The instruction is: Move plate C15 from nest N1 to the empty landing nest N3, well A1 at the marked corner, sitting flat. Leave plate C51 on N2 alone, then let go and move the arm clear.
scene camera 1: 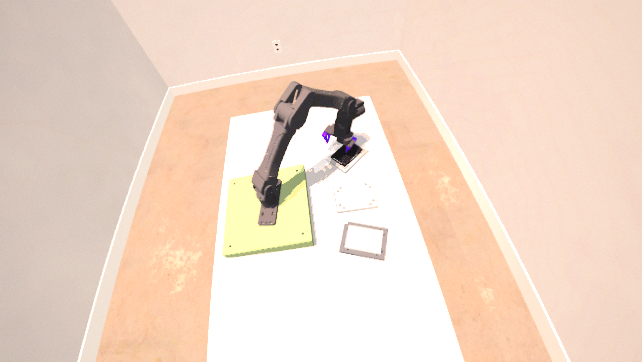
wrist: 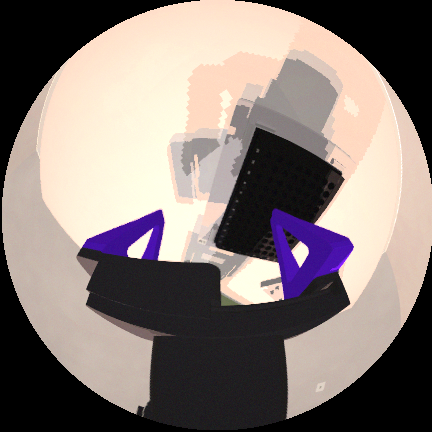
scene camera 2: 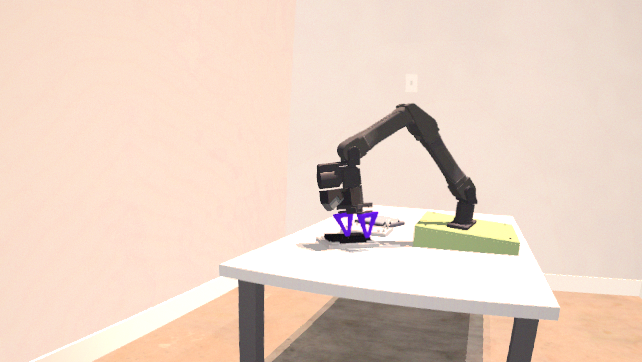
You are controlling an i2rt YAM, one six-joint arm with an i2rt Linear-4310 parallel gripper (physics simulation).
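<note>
A black well plate lies on a light nest at the table's far end in scene camera 1. I cannot tell if it sits fully flat. A pale nest with small posts is in the middle, without a plate. A white plate lies in a dark frame nest nearest that camera. No labels or marked corner are readable. My gripper is open and empty, low over the black plate's side. One purple finger overlaps the plate in the wrist view; the other is beside it.
The arm stands on a yellow-green block beside the row of nests, on the white table. The arm's shadow falls across the table and the nest under the black plate.
</note>
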